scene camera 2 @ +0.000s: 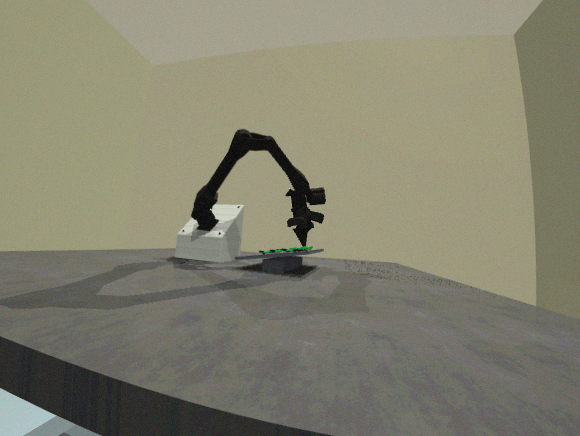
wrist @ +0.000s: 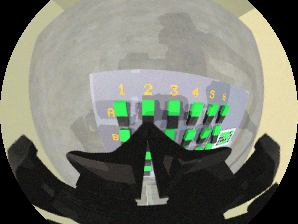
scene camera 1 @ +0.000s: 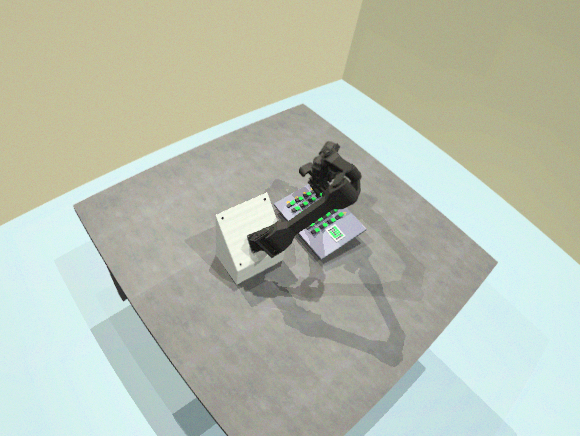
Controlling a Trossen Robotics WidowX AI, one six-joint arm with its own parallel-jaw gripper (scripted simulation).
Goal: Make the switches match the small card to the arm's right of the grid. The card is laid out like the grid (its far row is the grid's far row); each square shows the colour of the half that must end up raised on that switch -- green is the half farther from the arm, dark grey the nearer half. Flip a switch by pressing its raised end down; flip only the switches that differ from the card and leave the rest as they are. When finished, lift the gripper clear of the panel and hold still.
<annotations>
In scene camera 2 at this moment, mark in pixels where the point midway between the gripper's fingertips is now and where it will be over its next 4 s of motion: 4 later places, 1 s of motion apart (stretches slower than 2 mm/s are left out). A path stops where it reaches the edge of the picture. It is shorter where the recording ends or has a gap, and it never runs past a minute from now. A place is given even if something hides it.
My gripper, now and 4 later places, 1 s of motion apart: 304, 246; 304, 247; 300, 234; 302, 246; 302, 247
</annotations>
